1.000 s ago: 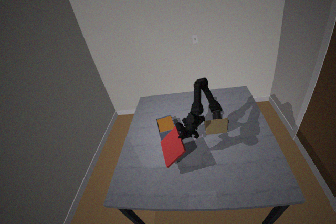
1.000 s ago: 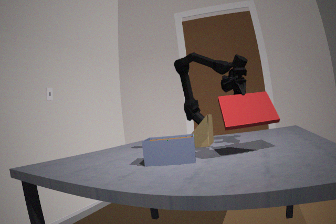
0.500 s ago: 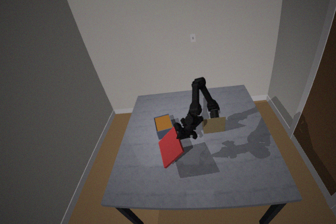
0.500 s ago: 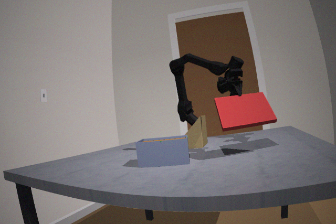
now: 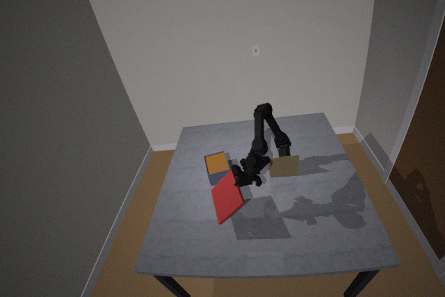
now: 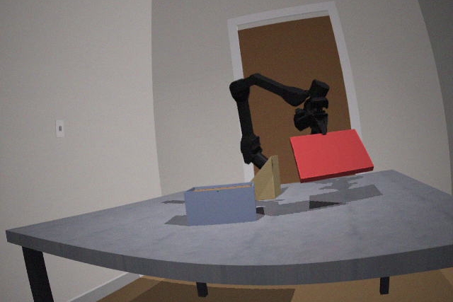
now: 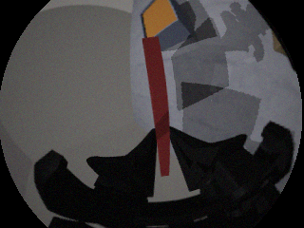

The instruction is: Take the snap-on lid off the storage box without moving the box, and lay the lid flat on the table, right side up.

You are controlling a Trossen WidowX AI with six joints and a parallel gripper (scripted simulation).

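Right now my gripper tip is 6 cm short of the red lid, 5 cm above it and 2 cm to the right of it. Round my gripper tip: storage box: 31 cm to the right, 16 cm below, 15 cm ahead.
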